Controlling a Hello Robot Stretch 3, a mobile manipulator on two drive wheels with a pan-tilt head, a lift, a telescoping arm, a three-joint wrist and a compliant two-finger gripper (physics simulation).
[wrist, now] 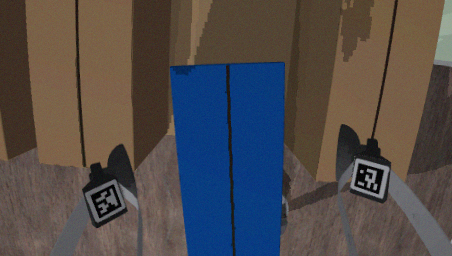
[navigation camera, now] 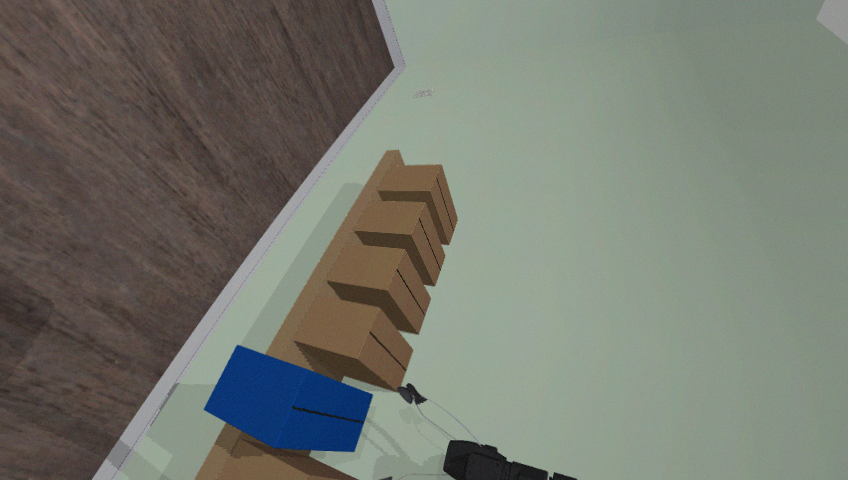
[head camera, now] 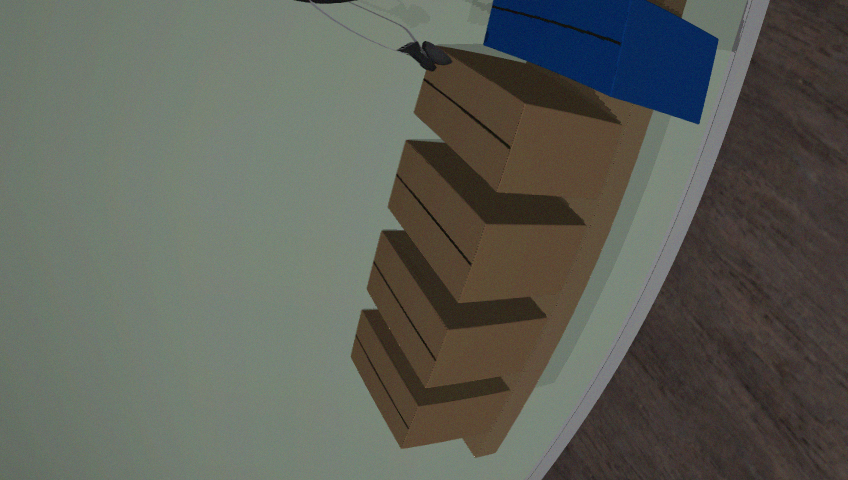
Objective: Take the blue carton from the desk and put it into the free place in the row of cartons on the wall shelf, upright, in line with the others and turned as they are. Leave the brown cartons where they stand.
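Frame: origin at the robot's base, x ahead, y left, z up, level; millimetres.
Seen in the pictures: gripper, fingertip midpoint: (navigation camera: pixel 385 433).
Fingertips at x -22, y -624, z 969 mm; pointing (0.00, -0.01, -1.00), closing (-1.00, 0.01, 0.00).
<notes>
Offsets run from my fingertips to a thing's top centre. "pt": to the spot under its first point. Level surfaces: height alone.
The blue carton {dx +4, dy +57, dz -84 mm} (head camera: pixel 660 71) (navigation camera: pixel 261 398) (wrist: pixel 205 125) stands upright in the gap between brown cartons on the wall shelf {pt dx +344, dy +10, dz -290 mm} (head camera: pixel 584 267) (navigation camera: pixel 318 278). Its seam runs much like theirs. It stands farther out than its neighbours, with its front past the shelf's front edge. My gripper (navigation camera: pixel 398 435) (wrist: pixel 233 154) is open; its fingers are on either side of the blue carton, apart from it, with a gap at each side in the wrist view. In the head view one fingertip shows; the other is out of frame. The carton's underside is hidden.
Several brown cartons {dx +315, dy -117, dz -84 mm} (head camera: pixel 535 261) (navigation camera: pixel 371 267) stand in a row on one side of the blue one. Another brown carton (wrist: pixel 372 100) stands on its other side, close to one finger. The green wall (head camera: pixel 178 237) is behind the row, and the dark floor {dz -968 mm} (navigation camera: pixel 148 148) lies below.
</notes>
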